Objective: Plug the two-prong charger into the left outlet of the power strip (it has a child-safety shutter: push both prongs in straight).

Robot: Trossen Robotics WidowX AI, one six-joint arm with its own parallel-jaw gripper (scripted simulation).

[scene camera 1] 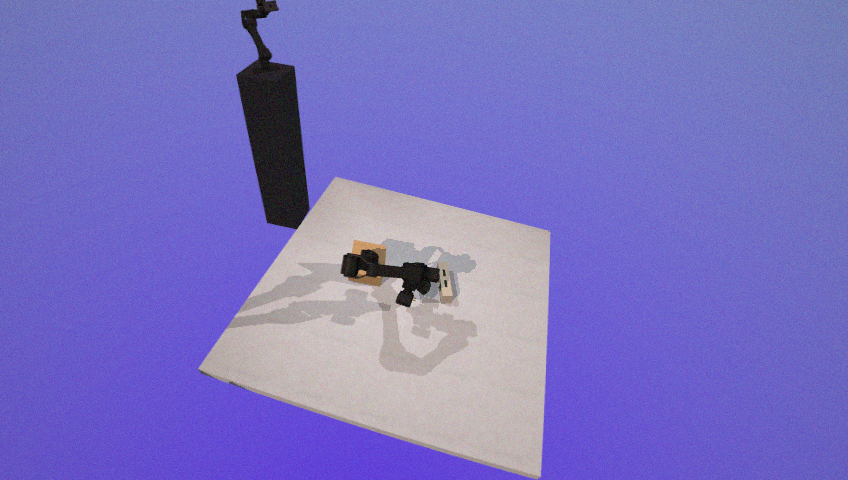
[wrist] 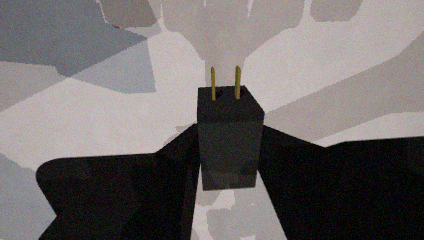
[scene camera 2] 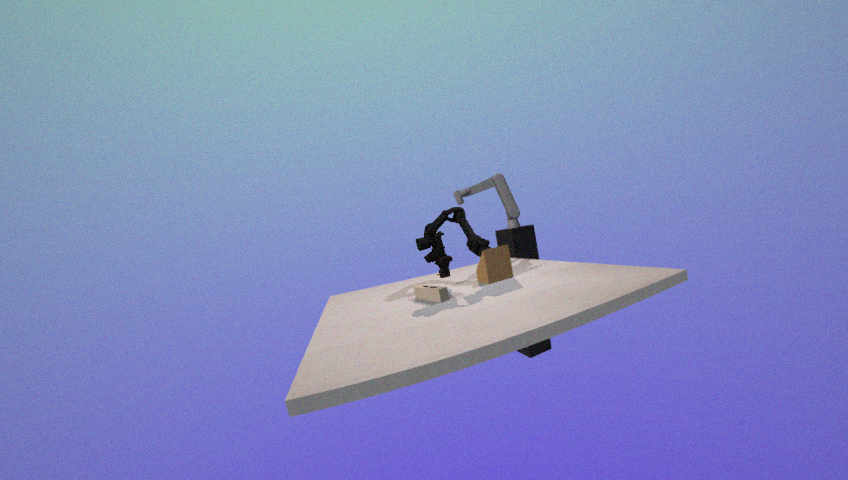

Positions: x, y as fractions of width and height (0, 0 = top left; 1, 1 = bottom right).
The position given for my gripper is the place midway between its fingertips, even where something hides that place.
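I'm holding a black two-prong charger (wrist: 0.54, 0.51) in my gripper (wrist: 0.53, 0.54).
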